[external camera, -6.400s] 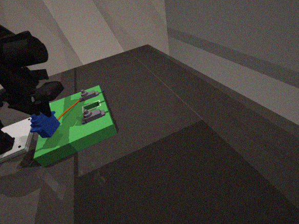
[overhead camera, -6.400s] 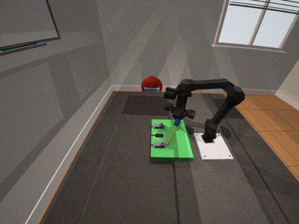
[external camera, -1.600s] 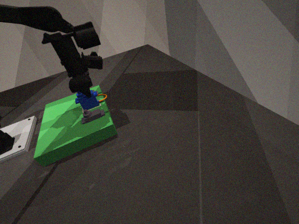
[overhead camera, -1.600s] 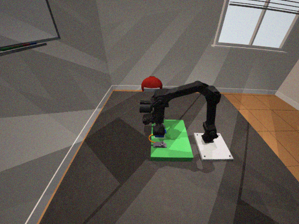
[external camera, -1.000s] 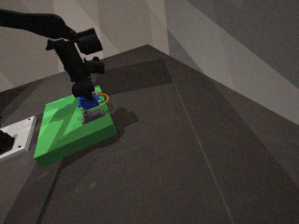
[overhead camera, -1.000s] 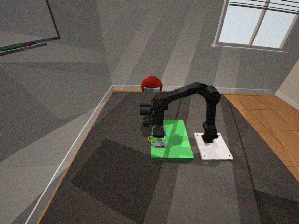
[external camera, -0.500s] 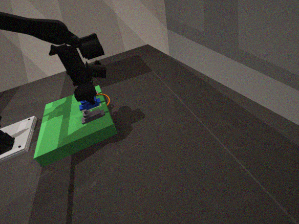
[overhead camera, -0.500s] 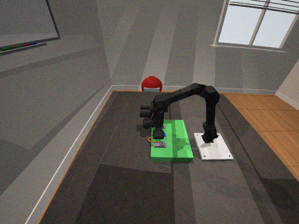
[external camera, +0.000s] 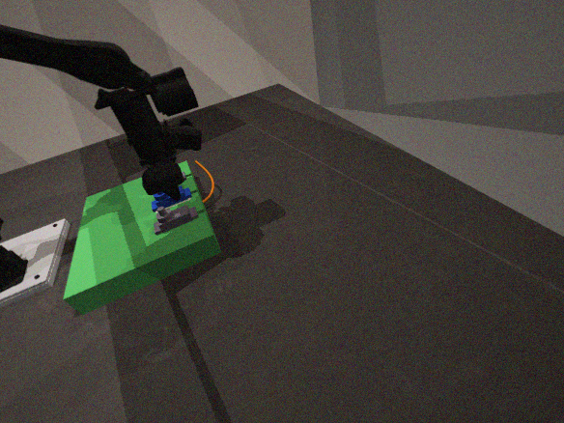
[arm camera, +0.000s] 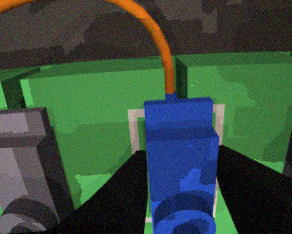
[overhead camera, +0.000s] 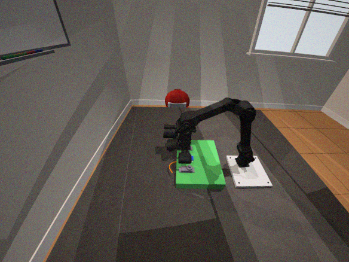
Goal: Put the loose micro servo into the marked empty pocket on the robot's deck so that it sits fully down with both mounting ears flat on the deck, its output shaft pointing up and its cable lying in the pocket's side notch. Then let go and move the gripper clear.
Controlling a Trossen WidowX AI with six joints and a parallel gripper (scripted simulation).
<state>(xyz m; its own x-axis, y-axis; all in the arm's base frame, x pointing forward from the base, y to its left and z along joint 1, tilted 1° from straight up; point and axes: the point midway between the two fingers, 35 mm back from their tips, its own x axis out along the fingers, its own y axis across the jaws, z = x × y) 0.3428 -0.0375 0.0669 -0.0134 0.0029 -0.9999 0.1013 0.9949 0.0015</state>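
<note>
Right now the green deck is 12 cm behind my gripper tip, 1 cm to the left of it and 3 cm below it.
</note>
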